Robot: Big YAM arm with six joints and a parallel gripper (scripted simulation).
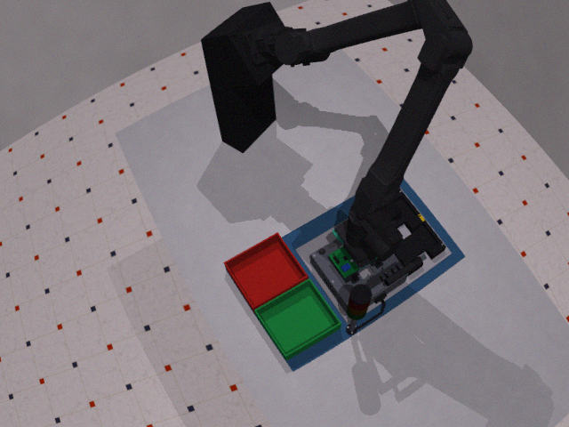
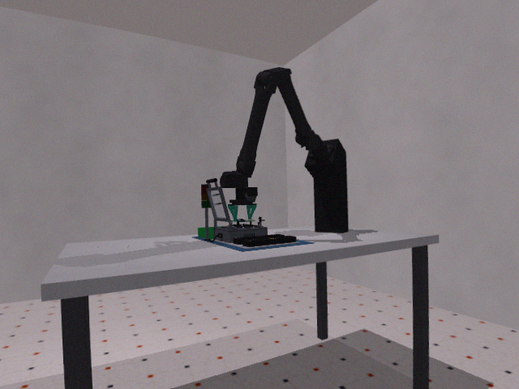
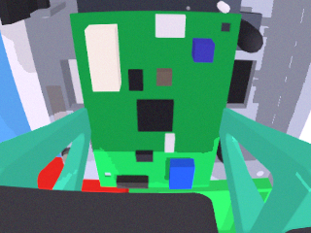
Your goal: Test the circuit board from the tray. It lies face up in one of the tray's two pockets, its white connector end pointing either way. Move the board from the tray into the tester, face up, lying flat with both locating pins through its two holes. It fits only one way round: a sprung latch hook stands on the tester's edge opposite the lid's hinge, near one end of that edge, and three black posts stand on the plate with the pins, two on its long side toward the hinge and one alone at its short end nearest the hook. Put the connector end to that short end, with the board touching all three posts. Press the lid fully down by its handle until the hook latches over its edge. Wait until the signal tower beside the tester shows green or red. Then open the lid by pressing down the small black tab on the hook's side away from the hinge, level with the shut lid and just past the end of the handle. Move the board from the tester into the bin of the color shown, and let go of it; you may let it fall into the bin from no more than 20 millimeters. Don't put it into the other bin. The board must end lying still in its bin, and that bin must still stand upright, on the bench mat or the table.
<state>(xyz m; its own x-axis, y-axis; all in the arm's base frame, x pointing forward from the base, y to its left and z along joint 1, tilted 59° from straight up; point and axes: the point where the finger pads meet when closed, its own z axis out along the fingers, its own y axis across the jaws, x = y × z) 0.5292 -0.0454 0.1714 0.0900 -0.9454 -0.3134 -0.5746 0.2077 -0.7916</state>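
The green circuit board is right at my hand. Also, from my hand: latch hook: 70 mm behind, 50 mm to the left; tester lid: 120 mm ahead, 90 mm above, 30 mm to the left; tester plate: 20 mm below, 10 mm to the left, 10 mm ahead.
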